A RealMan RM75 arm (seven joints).
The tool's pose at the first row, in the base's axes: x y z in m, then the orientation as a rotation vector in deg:
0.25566, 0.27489, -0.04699, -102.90, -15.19, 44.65
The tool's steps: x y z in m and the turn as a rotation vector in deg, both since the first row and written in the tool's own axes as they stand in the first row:
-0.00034, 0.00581, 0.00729, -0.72, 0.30, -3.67
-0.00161, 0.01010, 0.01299, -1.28, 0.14, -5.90
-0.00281, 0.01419, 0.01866, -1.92, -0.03, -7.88
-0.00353, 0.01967, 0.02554, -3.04, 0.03, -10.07
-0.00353, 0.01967, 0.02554, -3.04, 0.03, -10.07
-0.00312, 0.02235, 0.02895, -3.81, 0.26, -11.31
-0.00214, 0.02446, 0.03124, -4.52, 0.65, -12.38
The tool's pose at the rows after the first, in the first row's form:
0.24974, 0.27812, -0.05344, -102.69, -18.52, 41.77
0.24440, 0.28020, -0.05787, -102.52, -20.80, 40.32
0.23917, 0.28238, -0.06214, -102.47, -22.91, 39.04
0.23328, 0.28521, -0.06807, -102.84, -25.25, 37.38
0.23328, 0.28521, -0.06807, -102.84, -25.25, 37.38
0.23095, 0.28704, -0.07126, -103.23, -26.51, 36.25
0.22986, 0.28853, -0.07396, -103.66, -27.49, 35.09

